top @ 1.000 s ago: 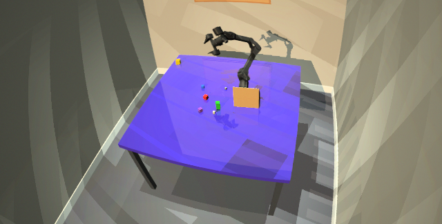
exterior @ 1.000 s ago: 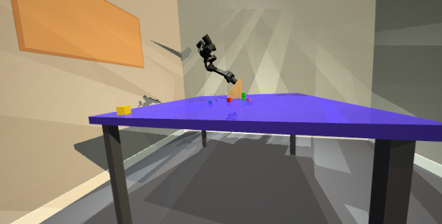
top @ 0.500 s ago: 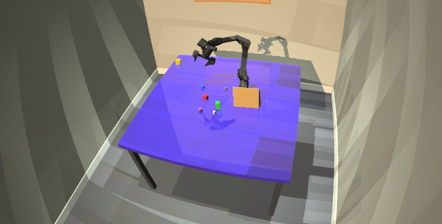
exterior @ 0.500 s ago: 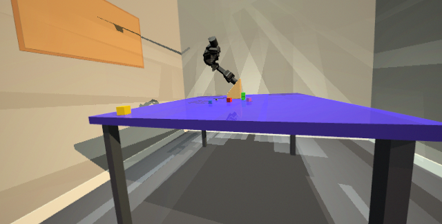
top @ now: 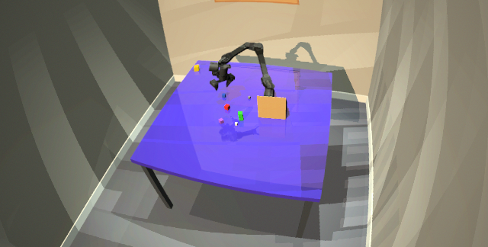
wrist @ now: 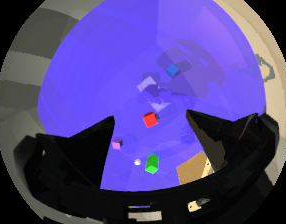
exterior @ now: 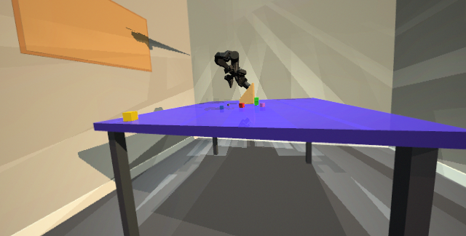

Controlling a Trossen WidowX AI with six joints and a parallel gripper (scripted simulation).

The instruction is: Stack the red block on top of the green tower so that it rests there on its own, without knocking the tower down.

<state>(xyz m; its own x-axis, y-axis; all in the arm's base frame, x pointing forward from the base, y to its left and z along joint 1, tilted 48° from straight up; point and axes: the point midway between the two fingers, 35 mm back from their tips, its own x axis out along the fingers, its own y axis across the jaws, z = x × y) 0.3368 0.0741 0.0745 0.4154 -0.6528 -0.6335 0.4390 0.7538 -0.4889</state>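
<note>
My gripper tip is now 40 mm past the red block, 30 mm to the right of it and 140 mm above it. The rest, counted from my gripper tip: blue block 40 mm ahead, 90 mm to the right, 140 mm below; then yellow block 470 mm ahead, 390 mm to the right, 130 mm below.
</note>
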